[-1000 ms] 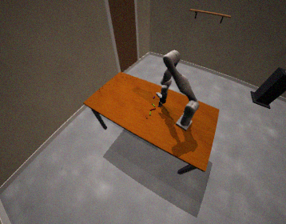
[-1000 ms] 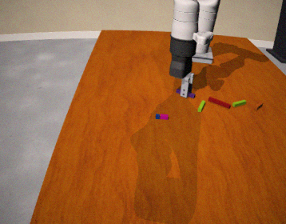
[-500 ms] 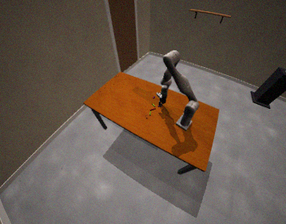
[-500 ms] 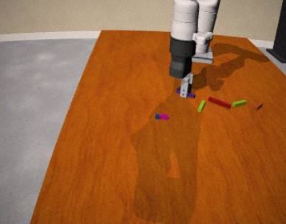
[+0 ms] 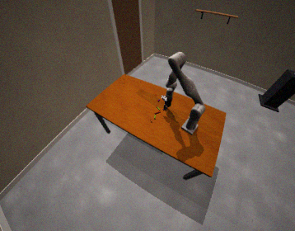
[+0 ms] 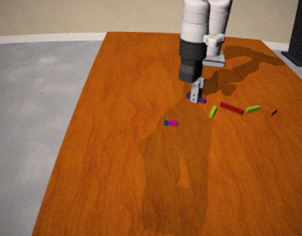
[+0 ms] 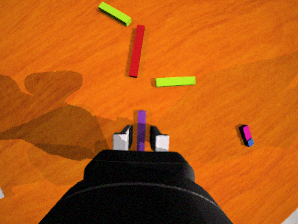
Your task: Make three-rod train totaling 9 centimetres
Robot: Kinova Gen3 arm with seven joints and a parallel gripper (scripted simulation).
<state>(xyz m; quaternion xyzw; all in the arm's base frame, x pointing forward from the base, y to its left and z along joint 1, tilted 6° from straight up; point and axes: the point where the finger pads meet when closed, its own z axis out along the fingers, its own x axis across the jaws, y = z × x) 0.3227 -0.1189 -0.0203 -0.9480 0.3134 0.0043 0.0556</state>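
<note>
My gripper is now 10 mm above the purple rod. Round my hand: blue rod (120 mm ahead, 100 mm to the right, 10 mm below); red rod (90 mm to the left, 60 mm ahead, 10 mm below); magenta rod (120 mm ahead, 90 mm to the right, 10 mm below).
</note>
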